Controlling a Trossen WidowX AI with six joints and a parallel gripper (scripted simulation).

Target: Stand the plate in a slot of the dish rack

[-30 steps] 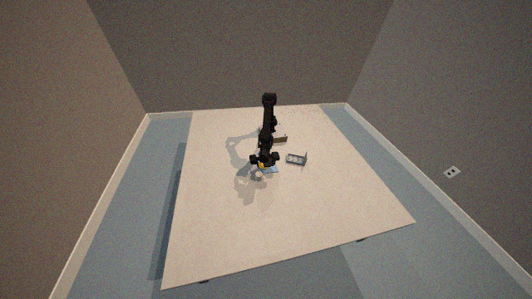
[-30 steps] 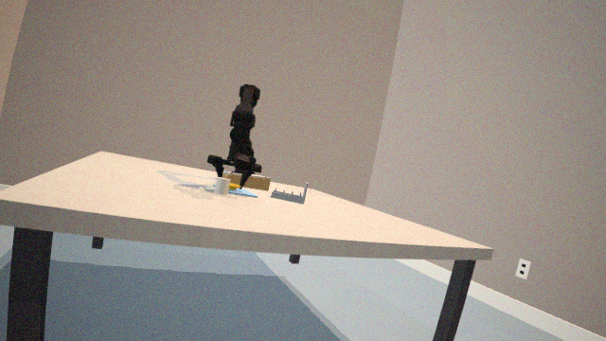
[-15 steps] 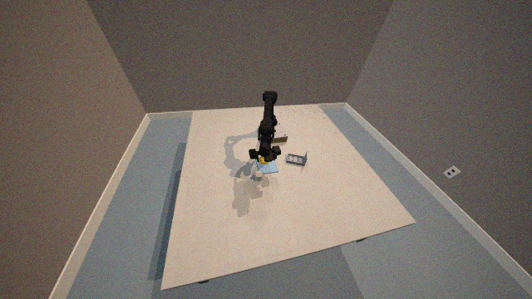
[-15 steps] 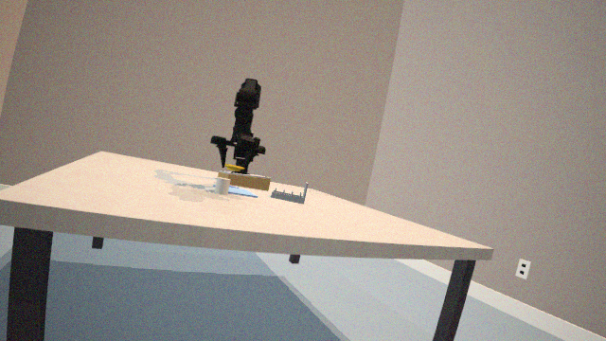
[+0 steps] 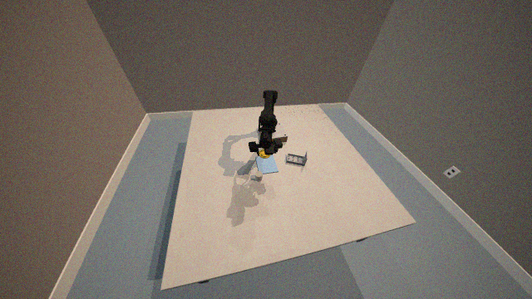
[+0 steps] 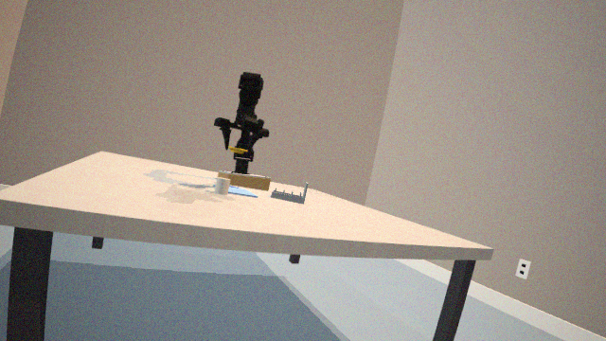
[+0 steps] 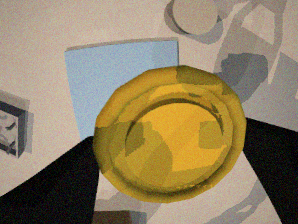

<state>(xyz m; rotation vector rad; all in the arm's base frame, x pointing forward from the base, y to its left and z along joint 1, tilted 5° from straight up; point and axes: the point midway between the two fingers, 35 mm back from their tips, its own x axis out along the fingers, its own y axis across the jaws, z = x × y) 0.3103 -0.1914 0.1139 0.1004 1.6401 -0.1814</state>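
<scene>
My gripper tip is now 250 mm to the right of the grey dish rack, 120 mm above it and 10 mm short of it. Round my gripper tip: yellow plate 10 mm above; then white cup 120 mm below, 60 mm to the right, 60 mm ahead; then blue utensil 140 mm below, 130 mm behind, 50 mm to the left.
</scene>
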